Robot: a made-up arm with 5 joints.
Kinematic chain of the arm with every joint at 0, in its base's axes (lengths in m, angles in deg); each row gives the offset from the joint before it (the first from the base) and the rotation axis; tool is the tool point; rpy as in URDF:
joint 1: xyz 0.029 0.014 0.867 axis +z
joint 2: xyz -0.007 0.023 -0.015 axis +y
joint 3: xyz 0.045 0 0.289 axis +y
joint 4: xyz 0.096 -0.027 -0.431 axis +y
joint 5: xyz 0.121 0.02 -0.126 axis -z
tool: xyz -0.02 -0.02 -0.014 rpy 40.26 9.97 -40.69
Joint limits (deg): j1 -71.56..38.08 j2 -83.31..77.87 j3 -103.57..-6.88 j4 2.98..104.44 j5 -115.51..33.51
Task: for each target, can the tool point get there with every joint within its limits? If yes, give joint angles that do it. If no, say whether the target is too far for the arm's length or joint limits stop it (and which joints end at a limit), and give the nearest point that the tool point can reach.
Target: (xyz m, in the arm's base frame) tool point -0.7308 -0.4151 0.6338
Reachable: no: joint limits stop it (at a limit: joint 2, joint 3, joint 5) | nearest point -0.2277 -0.1310 0.6366 | short by 0.578 m
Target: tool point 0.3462 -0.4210 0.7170
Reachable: yes | joints -52.60 8.54 -50.68 51.96 -49.28
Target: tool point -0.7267 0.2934 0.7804
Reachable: no: joint limits stop it (at a limit: joint 2, joint 3, joint 5) | nearest point -0.2438 0.1149 0.6775 | short by 0.525 m
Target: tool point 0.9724 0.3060 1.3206
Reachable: no: too far | nearest point 0.7639 0.2415 1.2178 | short by 0.241 m
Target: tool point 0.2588 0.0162 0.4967
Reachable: yes | joints 0.60 35.92 -44.89 95.57 -99.99
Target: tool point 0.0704 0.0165 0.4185
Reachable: yes | joints 11.82 43.67 -14.50 32.64 -83.74
